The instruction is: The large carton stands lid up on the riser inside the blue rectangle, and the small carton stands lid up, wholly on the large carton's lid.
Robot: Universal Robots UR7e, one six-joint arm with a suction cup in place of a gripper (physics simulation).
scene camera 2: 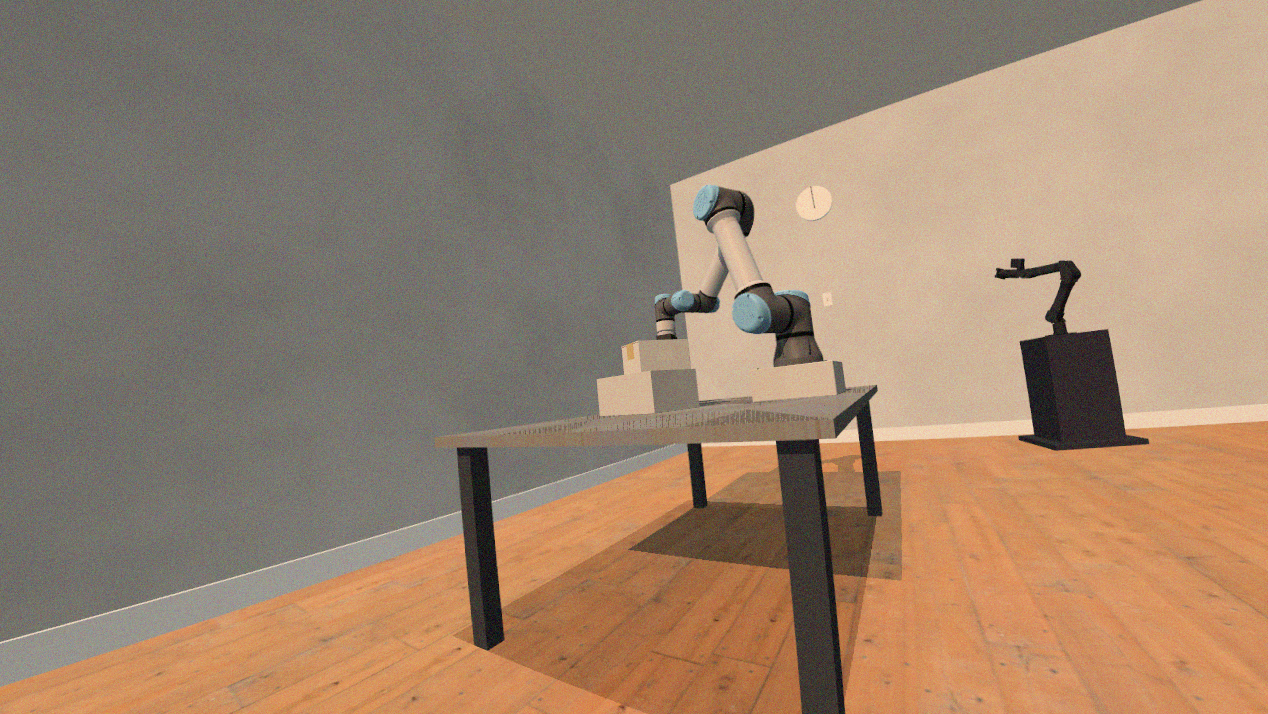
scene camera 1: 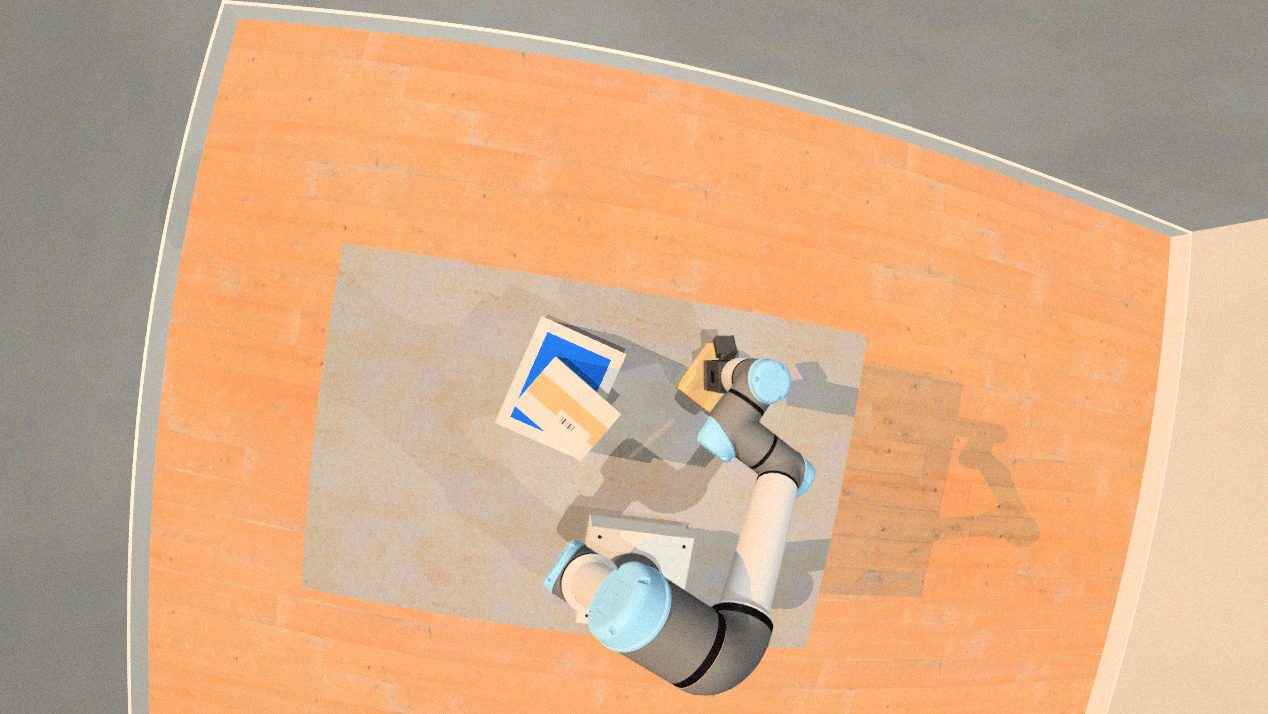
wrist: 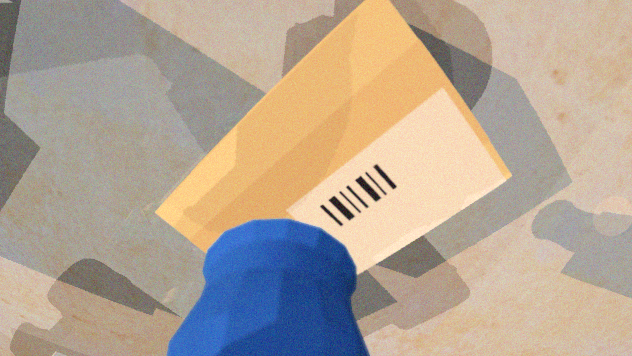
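The small yellow carton (scene camera 1: pixel 696 383) (wrist: pixel 325 130) stands on the table with its barcode-labelled face up. The blue suction cup of my gripper (wrist: pixel 280 245) is over the near part of that face, seemingly a little above it; its rim hides the spot beneath, and the carton is not lifted. I take the cup as open, holding nothing. The large carton (scene camera 1: pixel 567 403) (scene camera 2: pixel 661 355) stands lid up on the white riser (scene camera 1: pixel 533 354) (scene camera 2: pixel 625 396), turned against it. It covers part of the blue rectangle (scene camera 1: pixel 590 359) and reaches past its lower edge in scene camera 1.
The arm's white base block (scene camera 1: pixel 652 538) (scene camera 2: pixel 798 381) stands at the near side of the grey table (scene camera 1: pixel 399 399) (scene camera 2: pixel 567 434). The large carton and riser form a tall stack left of the small carton. A dark arm on a black pedestal (scene camera 2: pixel 1073 390) stands far off.
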